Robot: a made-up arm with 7 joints.
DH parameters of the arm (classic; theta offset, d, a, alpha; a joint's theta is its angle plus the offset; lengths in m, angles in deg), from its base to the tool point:
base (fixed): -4.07 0 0 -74.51
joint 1: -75.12 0.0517 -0.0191 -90
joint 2: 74 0 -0.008 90
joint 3: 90 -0.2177 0.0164 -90
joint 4: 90 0.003 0.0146 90
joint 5: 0 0.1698 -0.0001 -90
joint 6: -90 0 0.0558 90
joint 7: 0 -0.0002 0 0
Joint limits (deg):
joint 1: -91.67..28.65
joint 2: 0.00..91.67
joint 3: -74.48..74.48
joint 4: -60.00..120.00
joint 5: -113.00..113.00
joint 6: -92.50..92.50
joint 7: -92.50..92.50
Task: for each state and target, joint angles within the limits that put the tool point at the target. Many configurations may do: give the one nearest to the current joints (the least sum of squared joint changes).
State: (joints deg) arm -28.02 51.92 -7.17 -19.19 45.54 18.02 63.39
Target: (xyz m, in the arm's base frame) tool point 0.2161 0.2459 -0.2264
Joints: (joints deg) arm -8.15 49.23 -10.46 8.56 43.50 21.40 63.39
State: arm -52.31 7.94 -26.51 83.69 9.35 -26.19 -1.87
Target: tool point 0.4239 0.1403 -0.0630
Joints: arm -73.32 34.29 -16.96 62.80 6.55 -38.57 -1.87
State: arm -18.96 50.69 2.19 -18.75 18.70 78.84 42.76
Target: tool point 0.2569 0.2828 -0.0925
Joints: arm -26.24 54.69 5.17 0.21 17.67 74.42 42.76
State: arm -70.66 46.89 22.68 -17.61 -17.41 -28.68 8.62
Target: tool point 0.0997 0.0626 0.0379
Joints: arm -48.76 41.27 1.05 -60.00 -2.78 -56.72 8.62
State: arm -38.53 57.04 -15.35 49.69 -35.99 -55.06 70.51
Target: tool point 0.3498 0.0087 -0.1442
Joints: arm -53.31 19.76 -33.07 33.41 -30.93 -54.52 70.51
